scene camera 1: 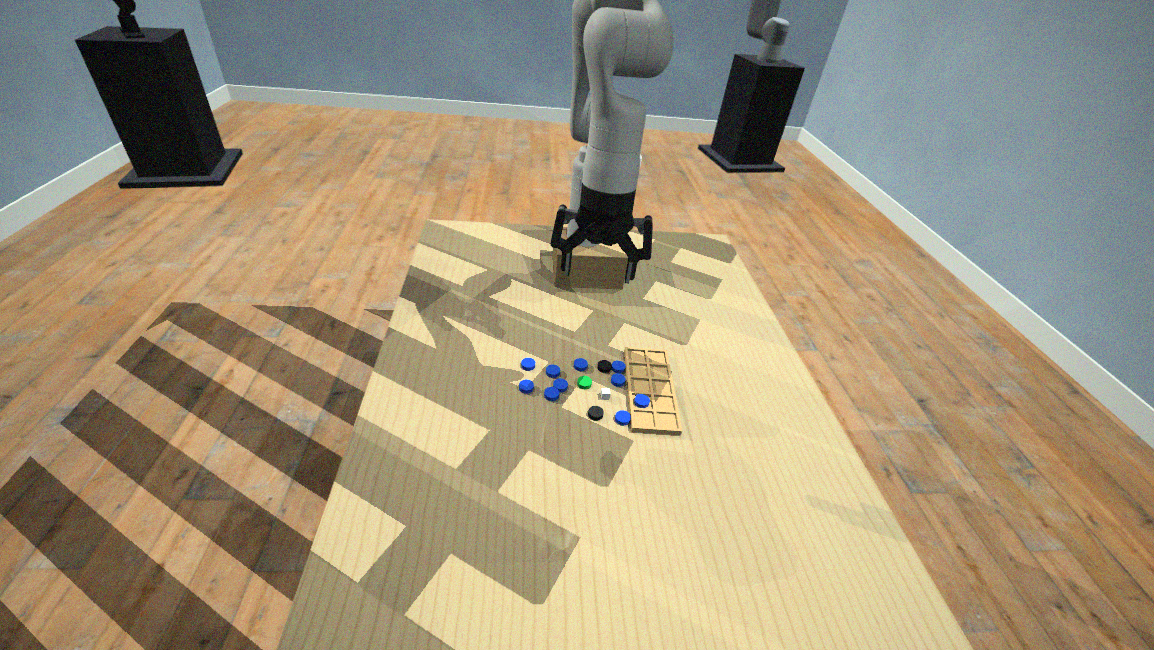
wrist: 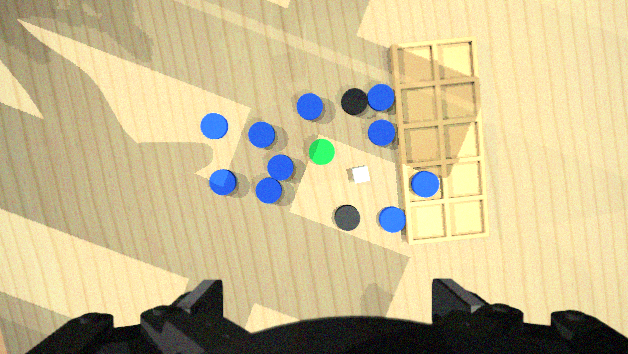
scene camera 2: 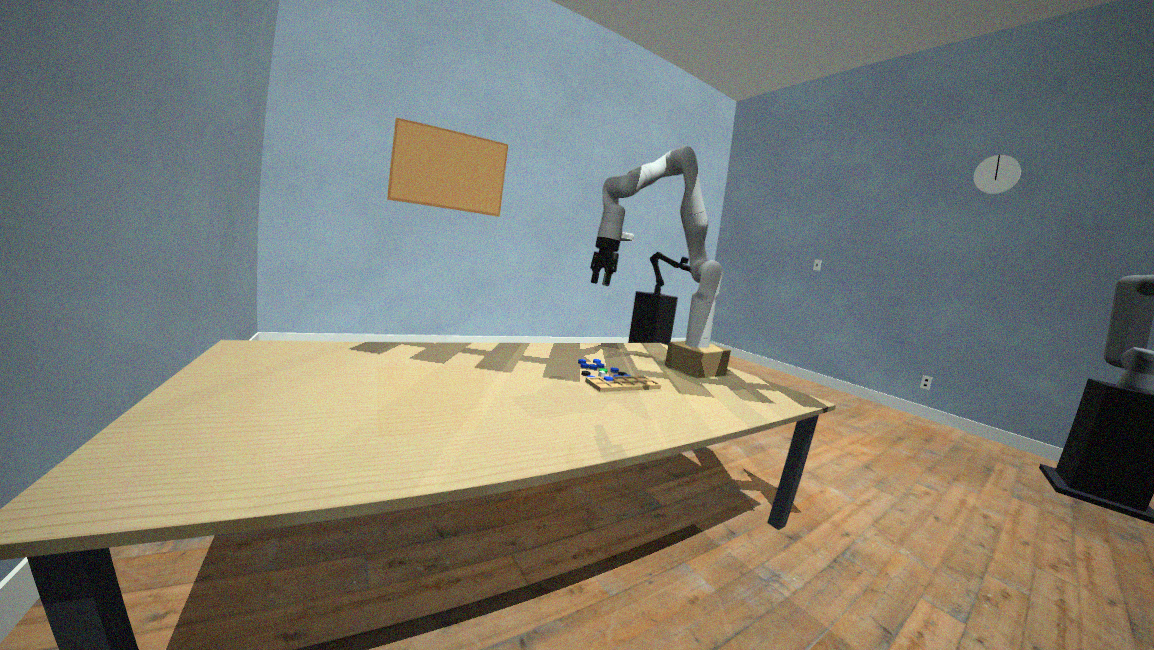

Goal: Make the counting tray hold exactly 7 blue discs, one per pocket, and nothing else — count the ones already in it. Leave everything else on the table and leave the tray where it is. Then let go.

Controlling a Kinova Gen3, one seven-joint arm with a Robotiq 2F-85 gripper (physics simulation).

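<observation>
The wooden counting tray [scene camera 1: 655, 431] [scene camera 2: 633, 388] [wrist: 481, 145] has two columns of five pockets. One blue disc [scene camera 1: 642, 400] [wrist: 425, 184] lies in its left column, fourth pocket from the top in the wrist view; the other pockets look empty. Several blue discs lie left of the tray; three are close to its left wall: an upper one [wrist: 381, 97], a middle one [wrist: 381, 132] and a lower one [scene camera 1: 622, 417] [wrist: 392, 219]. A blue disc [wrist: 280, 167] and another blue disc [wrist: 268, 190] nearly touch. My gripper [scene camera 1: 598, 276] [scene camera 2: 600, 282] [wrist: 327, 302] is open and empty, high above the table.
A black disc [scene camera 1: 604, 366] [wrist: 354, 101] sits against the upper blue disc. Another black disc [scene camera 1: 595, 412] [wrist: 347, 217], a green disc [scene camera 1: 585, 381] [wrist: 321, 151] and a small white cube [scene camera 1: 605, 394] [wrist: 360, 174] lie among the blue discs. The arm's base block [scene camera 2: 697, 360] stands at the table's end.
</observation>
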